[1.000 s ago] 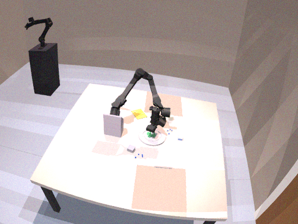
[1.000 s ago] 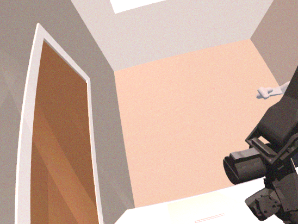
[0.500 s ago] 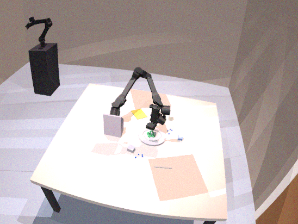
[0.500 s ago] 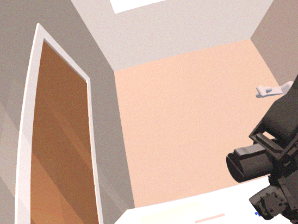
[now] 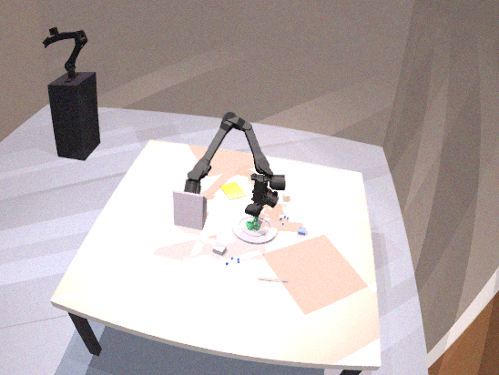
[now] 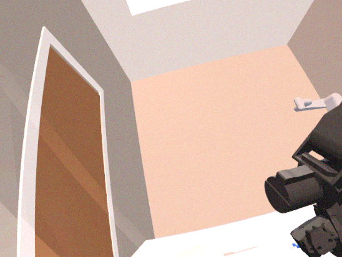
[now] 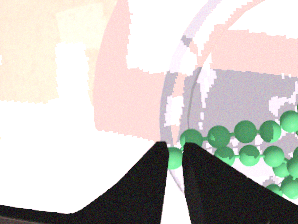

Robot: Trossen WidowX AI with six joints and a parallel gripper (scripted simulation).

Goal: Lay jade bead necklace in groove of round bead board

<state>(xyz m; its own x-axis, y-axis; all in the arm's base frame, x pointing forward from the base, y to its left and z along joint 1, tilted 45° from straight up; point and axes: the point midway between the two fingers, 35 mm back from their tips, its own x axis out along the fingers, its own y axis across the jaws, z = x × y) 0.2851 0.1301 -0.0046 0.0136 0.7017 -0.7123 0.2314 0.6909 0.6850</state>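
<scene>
Now: gripper tip 70 mm to the left of the round white bead board and 10 mm above it. From my gripper tip the other things lie so: yellow sheet: 140 mm behind, 180 mm to the left, 20 mm below; then blue block: 210 mm ahead, 40 mm to the right, 10 mm below; then cream block: 120 mm ahead, 180 mm to the left.
</scene>
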